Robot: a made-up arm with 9 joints.
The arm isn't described. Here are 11 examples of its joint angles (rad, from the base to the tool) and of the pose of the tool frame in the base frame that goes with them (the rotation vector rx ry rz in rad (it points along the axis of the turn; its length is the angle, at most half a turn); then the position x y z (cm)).
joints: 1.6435 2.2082 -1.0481 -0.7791 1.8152 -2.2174 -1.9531 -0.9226 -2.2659
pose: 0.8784 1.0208 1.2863 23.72 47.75 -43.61
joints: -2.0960 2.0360 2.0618 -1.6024 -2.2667 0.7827 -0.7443 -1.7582 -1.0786
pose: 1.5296 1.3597 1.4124 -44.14 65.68 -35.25
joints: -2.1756 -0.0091 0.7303 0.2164 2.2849 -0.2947 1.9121 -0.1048 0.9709
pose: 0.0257 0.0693 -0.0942 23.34 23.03 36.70
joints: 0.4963 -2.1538 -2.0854 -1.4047 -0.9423 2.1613 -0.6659 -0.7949 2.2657
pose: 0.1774 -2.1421 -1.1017 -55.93 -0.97 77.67
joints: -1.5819 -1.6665 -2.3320 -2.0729 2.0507 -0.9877 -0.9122 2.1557 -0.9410
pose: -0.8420 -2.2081 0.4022 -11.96 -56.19 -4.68
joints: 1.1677 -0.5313 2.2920 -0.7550 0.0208 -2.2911 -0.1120 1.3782 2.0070
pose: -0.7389 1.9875 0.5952 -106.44 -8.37 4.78
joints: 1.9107 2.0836 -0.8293 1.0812 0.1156 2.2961 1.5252 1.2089 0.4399
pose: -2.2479 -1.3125 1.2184 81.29 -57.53 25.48
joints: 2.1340 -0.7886 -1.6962 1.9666 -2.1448 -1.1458 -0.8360 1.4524 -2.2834
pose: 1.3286 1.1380 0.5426 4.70 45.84 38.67
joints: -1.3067 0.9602 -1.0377 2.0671 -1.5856 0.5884 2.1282 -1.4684 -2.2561
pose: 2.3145 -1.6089 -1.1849 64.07 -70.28 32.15
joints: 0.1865 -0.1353 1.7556 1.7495 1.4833 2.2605 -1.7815 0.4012 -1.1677
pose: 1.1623 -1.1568 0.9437 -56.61 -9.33 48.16
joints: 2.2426 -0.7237 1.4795 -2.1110 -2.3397 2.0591 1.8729 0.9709 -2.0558
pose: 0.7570 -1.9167 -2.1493 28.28 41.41 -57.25
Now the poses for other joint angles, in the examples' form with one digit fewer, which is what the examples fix.
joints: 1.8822 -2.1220 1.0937 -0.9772 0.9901 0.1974 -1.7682 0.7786 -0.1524
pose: 0.639 1.769 2.217 12.3 94.8 15.2
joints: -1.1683 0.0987 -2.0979 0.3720 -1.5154 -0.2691 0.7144 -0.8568 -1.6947
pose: 0.074 0.981 0.339 38.1 68.5 1.8
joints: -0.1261 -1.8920 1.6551 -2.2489 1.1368 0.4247 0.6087 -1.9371 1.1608
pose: -1.526 2.159 -0.758 -57.6 -100.7 16.6
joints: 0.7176 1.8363 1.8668 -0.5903 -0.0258 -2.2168 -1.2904 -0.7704 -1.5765
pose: 1.190 -0.255 1.033 91.3 37.6 26.3
